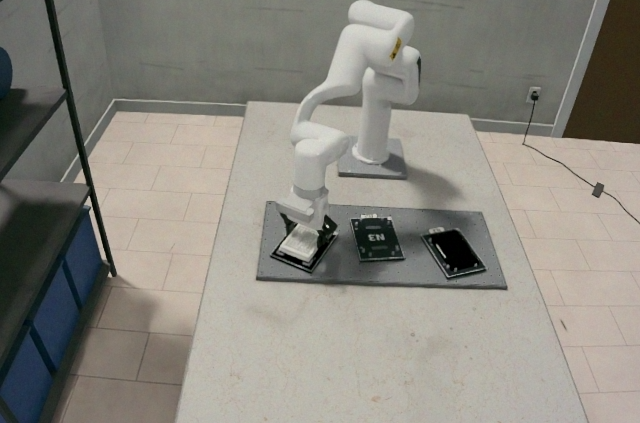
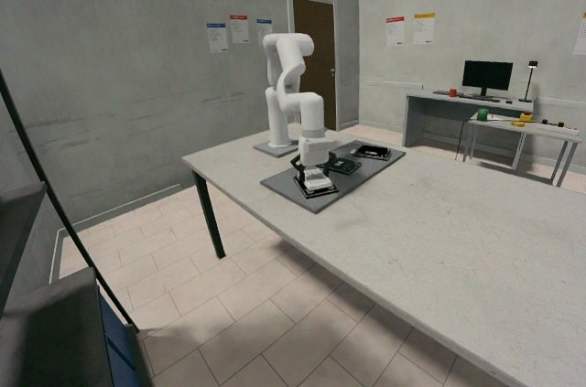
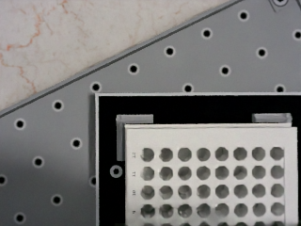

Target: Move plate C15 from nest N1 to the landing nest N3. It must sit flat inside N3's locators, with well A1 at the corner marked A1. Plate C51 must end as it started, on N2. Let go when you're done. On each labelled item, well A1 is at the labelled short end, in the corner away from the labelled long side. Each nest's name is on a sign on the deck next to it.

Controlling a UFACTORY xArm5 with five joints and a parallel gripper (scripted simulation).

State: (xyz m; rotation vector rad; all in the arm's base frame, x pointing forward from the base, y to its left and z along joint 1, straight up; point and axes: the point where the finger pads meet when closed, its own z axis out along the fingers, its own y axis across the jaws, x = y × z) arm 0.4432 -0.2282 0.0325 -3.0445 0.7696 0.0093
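My gripper is now 19 cm to the right of the nest N3, 3 cm past it and 3 cm above it. From my hand the other things lie so: black plate (40 cm to the left, 2 cm below, 2 cm ahead); white plate (1 cm below).
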